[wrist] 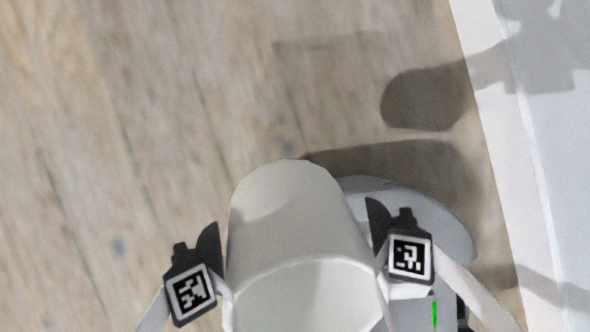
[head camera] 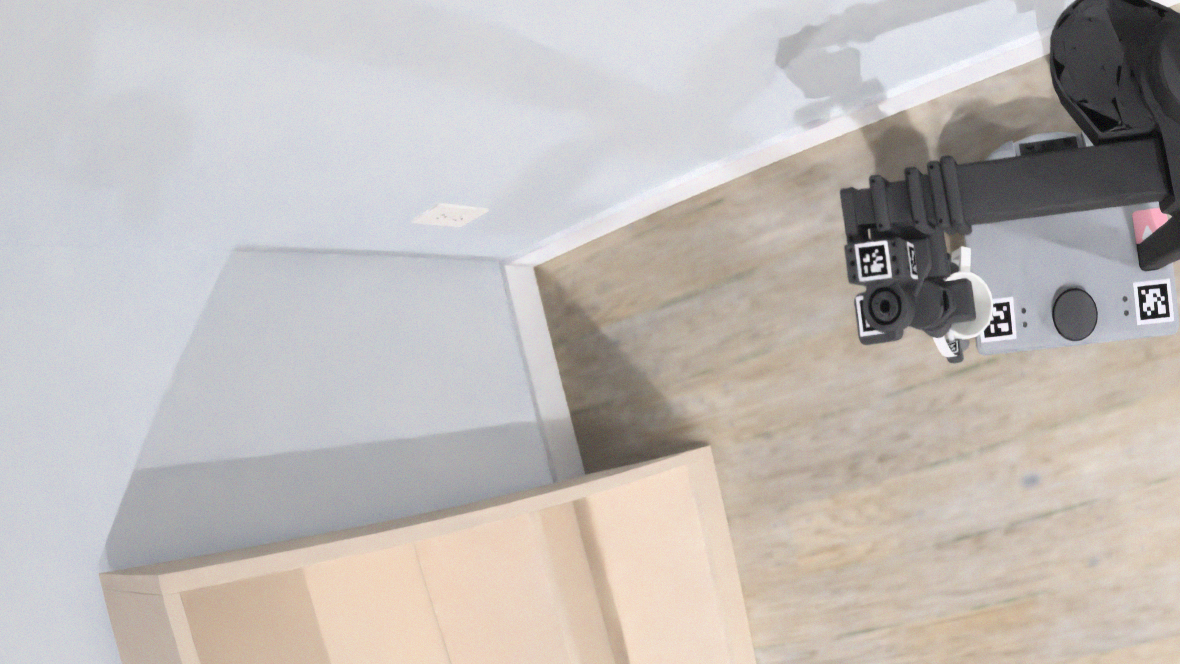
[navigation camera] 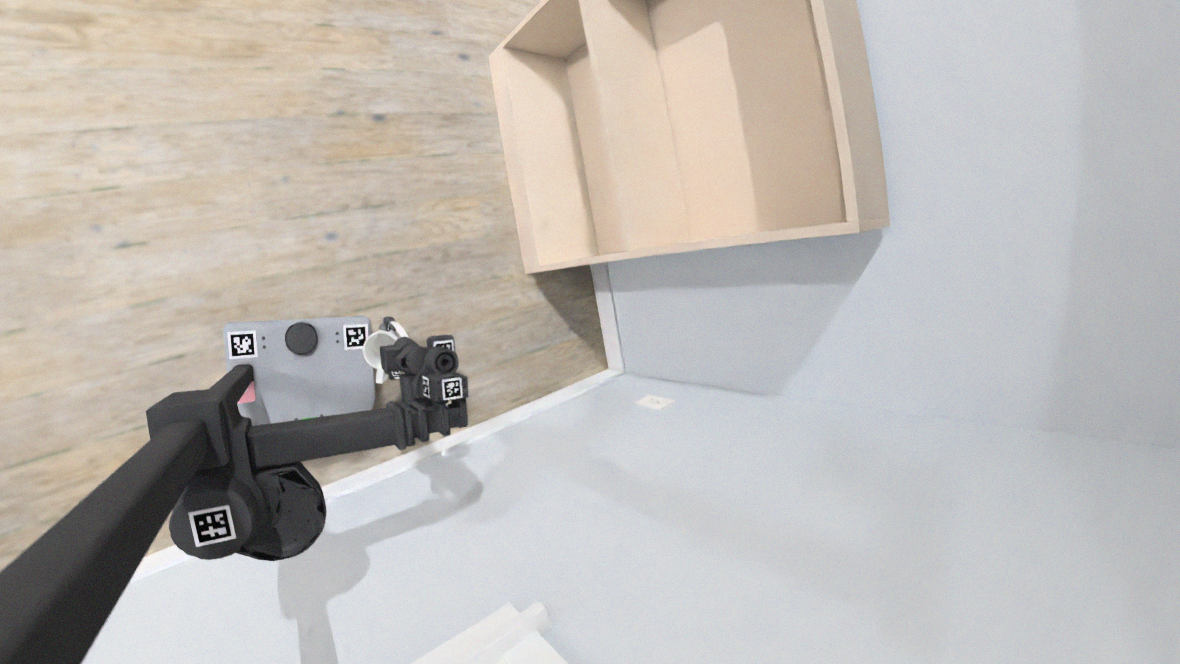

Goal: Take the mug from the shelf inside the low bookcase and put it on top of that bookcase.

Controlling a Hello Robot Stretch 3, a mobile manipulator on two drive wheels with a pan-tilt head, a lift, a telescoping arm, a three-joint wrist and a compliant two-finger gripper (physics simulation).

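Seen in the pictures: robot's base, origin of its link: (head camera: 1071,312) (navigation camera: 300,336).
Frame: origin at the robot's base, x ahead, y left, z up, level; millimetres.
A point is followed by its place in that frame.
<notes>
The white mug (head camera: 979,305) @[x -22, y -142, z 303 mm] (navigation camera: 376,350) @[x -29, y -159, z 277 mm] (wrist: 295,215) is between the two fingers of my gripper (head camera: 959,303) @[x -22, y -181, z 313 mm] (navigation camera: 394,353) @[x -22, y -181, z 313 mm] (wrist: 294,231) @[x -22, y -181, z 313 mm], which is shut on it. In the wrist view the fingertips press on both sides of the mug and its opening faces the camera. In the head view the mug is beside the front edge of my base, with its handle pointing up in the picture. The light wood bookcase (head camera: 722,561) @[x 386, y -683, z 50 mm] (navigation camera: 866,165) @[x 306, y -807, z 1060 mm] is well apart from the gripper. Its open compartments face the cameras, and no object shows in their visible parts. Part of the bookcase is cut off.
My grey base (head camera: 1064,256) @[x -81, y -6, z 160 mm] (navigation camera: 317,384) @[x -109, y -28, z 160 mm] is under the retracted arm (head camera: 1064,183) @[x -100, y -11, z 672 mm] (navigation camera: 325,435) @[x -97, y -13, z 672 mm]. A wall with a white baseboard (head camera: 676,185) @[x -292, y -694, z 88 mm] (navigation camera: 552,408) @[x -294, y -751, z 101 mm] runs close beside the arm and meets another wall near the bookcase. An outlet (head camera: 449,215) @[x -252, y -928, z 409 mm] (navigation camera: 654,402) @[x -251, y -924, z 409 mm] is on the wall.
</notes>
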